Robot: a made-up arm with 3 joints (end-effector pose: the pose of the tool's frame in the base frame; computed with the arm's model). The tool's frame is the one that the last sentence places.
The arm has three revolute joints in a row. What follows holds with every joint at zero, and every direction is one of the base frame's. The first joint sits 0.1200 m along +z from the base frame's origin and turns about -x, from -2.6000 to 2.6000 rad. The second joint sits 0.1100 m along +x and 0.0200 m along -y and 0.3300 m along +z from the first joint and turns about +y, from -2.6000 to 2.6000 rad. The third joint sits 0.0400 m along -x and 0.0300 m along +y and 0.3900 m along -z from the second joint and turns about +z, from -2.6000 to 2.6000 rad. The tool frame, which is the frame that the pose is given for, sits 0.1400 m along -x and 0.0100 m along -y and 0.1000 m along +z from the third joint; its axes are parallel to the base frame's.
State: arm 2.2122 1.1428 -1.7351
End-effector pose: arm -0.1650 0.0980 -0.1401 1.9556 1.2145 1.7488
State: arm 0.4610 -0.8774 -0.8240
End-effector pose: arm 0.2420 0.1105 0.1043 -0.0505 -0.9739 -0.5568
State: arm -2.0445 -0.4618 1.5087
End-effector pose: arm 0.2046 0.0122 -0.0202 1.2642 -1.5835 0.4958
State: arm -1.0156 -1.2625 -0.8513
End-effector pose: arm 0.3439 -0.0352 0.2697 1.3653 -0.7362 -1.3227
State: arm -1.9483 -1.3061 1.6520
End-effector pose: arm 0.3850 -0.1720 -0.0867 0.4376 -1.6090 -0.0284
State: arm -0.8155 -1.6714 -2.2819
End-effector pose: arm 0.3941 -0.2092 0.4853 -2.2772 0.1311 2.1287
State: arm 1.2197 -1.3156 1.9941
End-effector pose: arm 0.3973 0.2263 0.3238 -2.0212 0.3292 2.2271
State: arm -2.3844 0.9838 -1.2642
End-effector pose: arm -0.1823 -0.2709 0.0378 1.3357 1.4965 0.3870
